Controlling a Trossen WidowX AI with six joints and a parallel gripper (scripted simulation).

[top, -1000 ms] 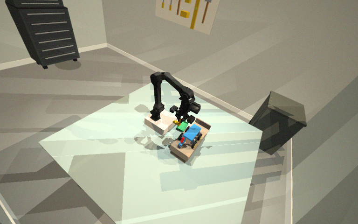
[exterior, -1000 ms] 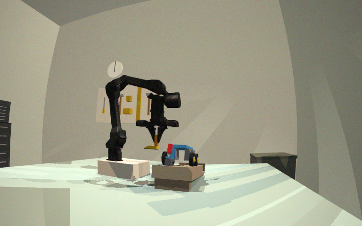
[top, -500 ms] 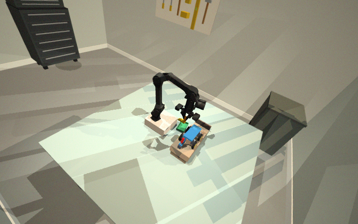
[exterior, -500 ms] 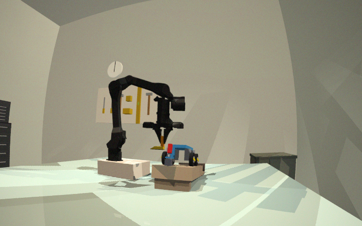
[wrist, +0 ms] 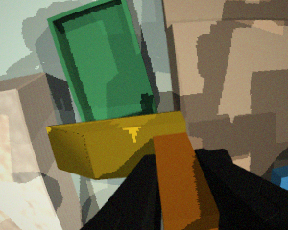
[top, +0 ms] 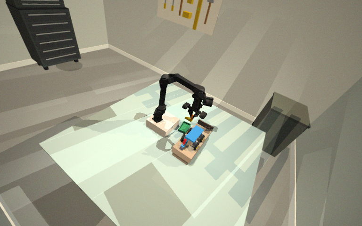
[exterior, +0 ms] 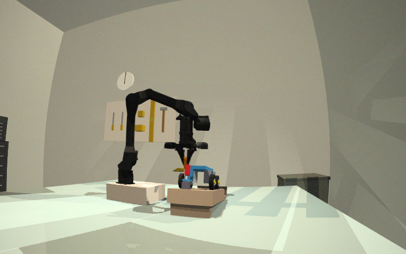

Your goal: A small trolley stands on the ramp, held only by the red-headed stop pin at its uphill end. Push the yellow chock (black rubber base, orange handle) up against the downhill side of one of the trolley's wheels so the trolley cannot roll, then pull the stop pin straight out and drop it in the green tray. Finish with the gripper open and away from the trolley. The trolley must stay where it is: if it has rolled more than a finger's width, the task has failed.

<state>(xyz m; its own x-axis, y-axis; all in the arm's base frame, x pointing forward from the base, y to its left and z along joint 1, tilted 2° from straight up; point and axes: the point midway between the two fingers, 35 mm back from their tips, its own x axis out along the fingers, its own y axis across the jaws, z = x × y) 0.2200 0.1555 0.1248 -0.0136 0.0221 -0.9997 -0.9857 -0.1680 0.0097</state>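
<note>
The yellow chock lies 2 cm behind my gripper tip, 1 cm to the right of it and 1 cm below it. Also, from my gripper tip: blue trolley: 11 cm ahead, 10 cm to the right, 5 cm below; tan ramp: 11 cm ahead, 10 cm to the right, 11 cm below; green tray: 4 cm behind, 1 cm to the left, 17 cm below.
</note>
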